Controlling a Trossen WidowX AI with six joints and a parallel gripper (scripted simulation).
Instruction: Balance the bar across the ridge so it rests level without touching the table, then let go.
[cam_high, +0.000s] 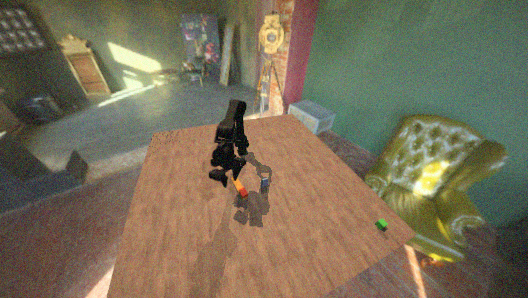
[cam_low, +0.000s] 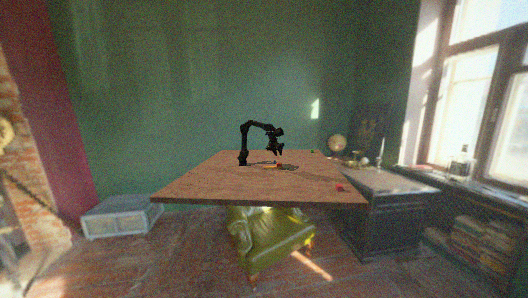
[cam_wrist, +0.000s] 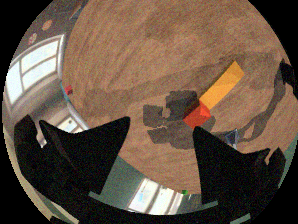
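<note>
Right now my gripper tip is 3 cm past the bar, 5 cm to the right of it and 11 cm above it. Round my gripper tip: small green cube (39 cm ahead, 64 cm to the left, 11 cm below); then small red cube (39 cm ahead, 36 cm to the right, 11 cm below).
</note>
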